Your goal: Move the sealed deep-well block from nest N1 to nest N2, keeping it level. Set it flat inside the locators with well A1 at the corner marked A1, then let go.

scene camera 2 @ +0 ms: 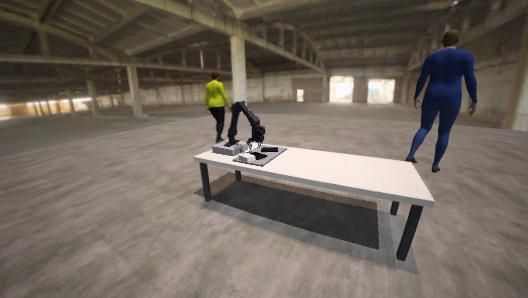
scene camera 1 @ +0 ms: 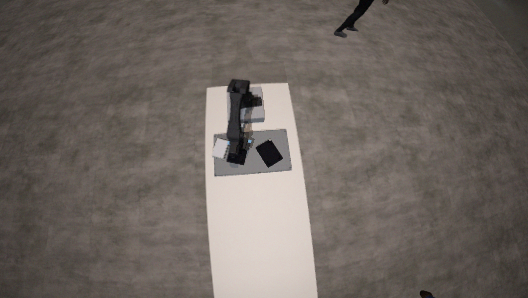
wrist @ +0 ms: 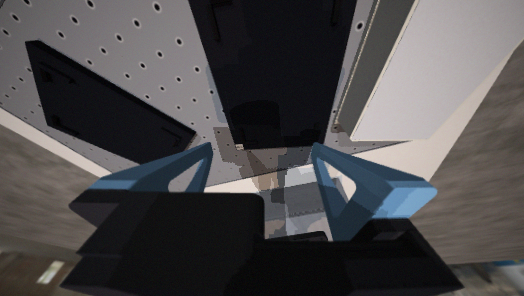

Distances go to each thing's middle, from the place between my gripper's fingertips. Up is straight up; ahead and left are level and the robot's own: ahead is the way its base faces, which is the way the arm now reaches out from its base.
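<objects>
Counting from my hand, I find the black nest (wrist: pixel 76 101) 180 mm to the left, 50 mm below and 70 mm ahead. The grey perforated plate (scene camera 1: pixel 254 163) is 40 mm ahead of my hand, 70 mm to the left of it and 70 mm below it. As for the pale grey block (wrist: pixel 411 73), my hand is 40 mm above it and 140 mm to the left of it.
</objects>
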